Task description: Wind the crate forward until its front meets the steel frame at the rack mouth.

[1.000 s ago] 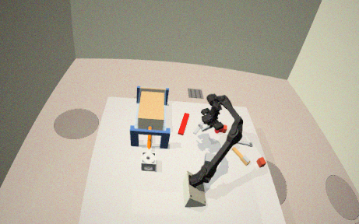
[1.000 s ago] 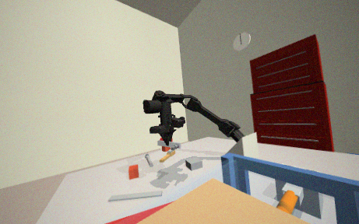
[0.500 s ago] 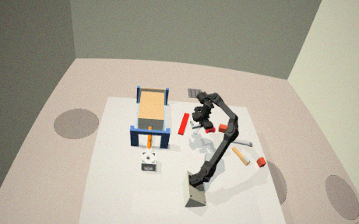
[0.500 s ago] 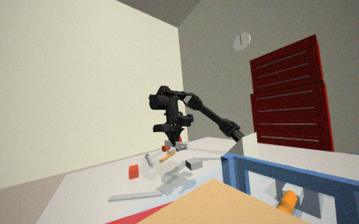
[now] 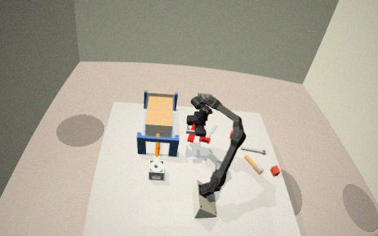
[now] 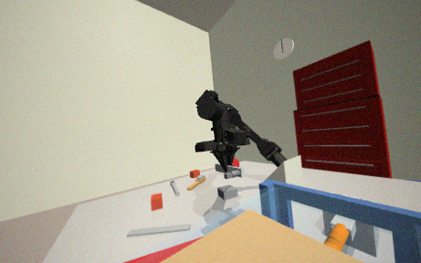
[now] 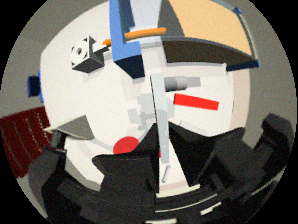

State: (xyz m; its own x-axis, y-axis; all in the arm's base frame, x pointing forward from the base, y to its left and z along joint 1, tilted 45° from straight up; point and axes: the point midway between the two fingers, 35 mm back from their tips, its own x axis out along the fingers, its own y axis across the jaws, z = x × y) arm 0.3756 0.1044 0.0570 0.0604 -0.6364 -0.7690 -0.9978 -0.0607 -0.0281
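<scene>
Now: the red knob 5 cm to the right of my gripper tip and 4 cm behind it. The rest, counted from my gripper tip: blue frame (23 cm to the left, 7 cm below, 6 cm behind); then red bar (20 cm ahead, 17 cm below, 2 cm to the right); then winch handle (1 cm to the right, 1 cm behind).
</scene>
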